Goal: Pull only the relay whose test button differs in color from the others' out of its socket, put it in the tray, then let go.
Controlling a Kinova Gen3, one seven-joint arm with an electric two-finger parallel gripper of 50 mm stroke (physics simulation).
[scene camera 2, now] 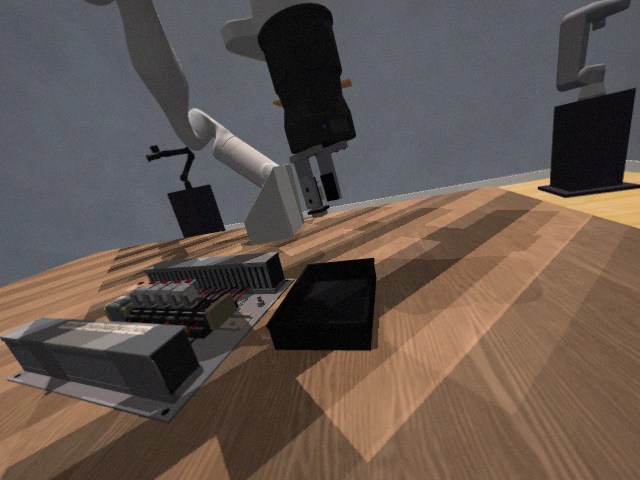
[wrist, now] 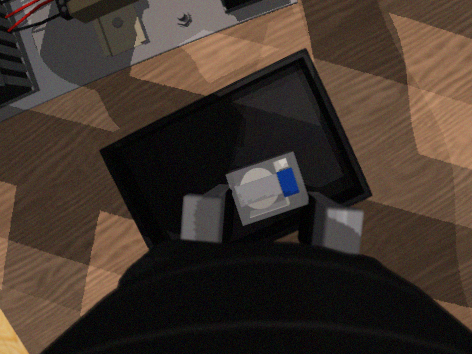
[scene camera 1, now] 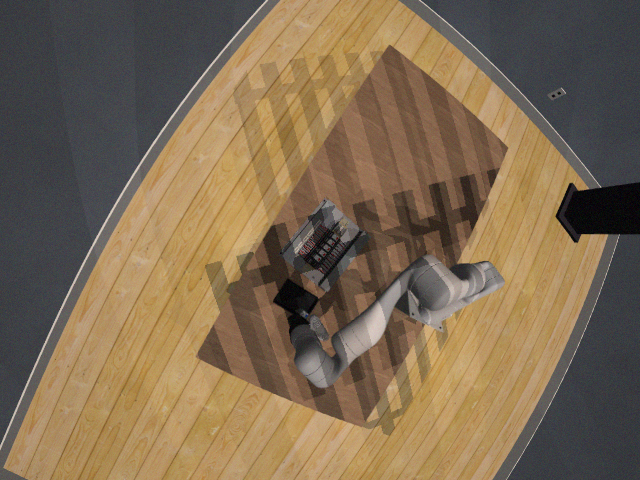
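Seen in the pictures: gripper, fingertip midpoint: [scene camera 2: 325, 203] [wrist: 266, 212] [scene camera 1: 300, 314]; arm's base at its link origin: [scene camera 2: 275, 180] [scene camera 1: 426, 313].
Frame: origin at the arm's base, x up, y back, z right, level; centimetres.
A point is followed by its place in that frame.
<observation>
The relay with the blue test button [wrist: 261, 188] {y -43.9, x -0.1, z -27.1 cm} is held between the fingers of my gripper [scene camera 1: 304, 314] {y -44.2, x -2.7, z -28.6 cm} [scene camera 2: 320, 193] {y -44.2, x -2.7, z -28.6 cm} [wrist: 266, 212] {y -44.2, x -2.7, z -28.6 cm}, clear of its socket. Its transparent top and blue button face the wrist camera. The gripper is shut on it and hangs well above the table. In the wrist view the relay overlaps the near part of the black open tray [scene camera 1: 293, 296] {y -47.5, x -16.7, z -27.1 cm} [scene camera 2: 323, 336] {y -54.0, x -15.2, z -28.4 cm} [wrist: 200, 135] {y -47.6, x -16.7, z -23.9 cm}, whose inside shows no object. Several other relays [scene camera 1: 326, 249] {y -49.1, x -10.2, z -2.5 cm} [scene camera 2: 165, 292] {y -49.7, x -11.3, z -2.7 cm} stand in their row on the panel; red buttons show on them in scene camera 2.
The grey panel plate [scene camera 2: 219, 353] {y -55.5, x -16.7, z -15.2 cm} [wrist: 165, 32] {y -46.9, x -16.7, z -15.6 cm} lies beside the tray. Two tall slotted wire ducts [scene camera 2: 217, 273] {y -41.5, x -12.4, z -5.5 cm} [scene camera 2: 98, 351] {y -61.8, x -11.0, z -7.3 cm} flank the relay row. A bolt [wrist: 184, 19] {y -45.1, x -15.9, z -15.5 cm} stands near the plate's edge. The wooden table [scene camera 1: 392, 129] {y -55.4, x -17.0, z 64.1 cm} [scene camera 2: 465, 335] {y -51.2, x -17.0, z -42.4 cm} surrounds the panel and tray.
</observation>
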